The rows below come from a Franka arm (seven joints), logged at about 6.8 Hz.
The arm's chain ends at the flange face. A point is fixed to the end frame.
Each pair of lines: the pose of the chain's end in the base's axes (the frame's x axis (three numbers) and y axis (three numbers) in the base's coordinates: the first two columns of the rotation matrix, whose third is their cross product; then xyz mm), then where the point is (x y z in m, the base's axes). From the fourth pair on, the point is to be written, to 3 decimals.
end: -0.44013 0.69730 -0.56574 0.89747 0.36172 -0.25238 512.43 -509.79 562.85
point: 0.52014 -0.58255 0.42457
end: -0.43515 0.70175 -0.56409 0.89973 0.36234 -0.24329 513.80 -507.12 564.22
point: 0.52244 -0.57893 0.42550
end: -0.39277 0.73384 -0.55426 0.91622 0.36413 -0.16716 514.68 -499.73 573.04
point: 0.53159 -0.56460 0.43169
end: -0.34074 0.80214 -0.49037 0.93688 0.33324 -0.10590 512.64 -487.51 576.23
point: 0.531 -0.539 0.430
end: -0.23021 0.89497 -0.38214 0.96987 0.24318 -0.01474 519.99 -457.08 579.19
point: 0.542 -0.489 0.428
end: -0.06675 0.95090 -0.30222 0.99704 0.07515 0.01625 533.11 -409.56 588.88
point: 0.553 -0.432 0.435
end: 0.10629 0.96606 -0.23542 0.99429 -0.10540 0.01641 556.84 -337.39 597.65
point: 0.573 -0.352 0.443
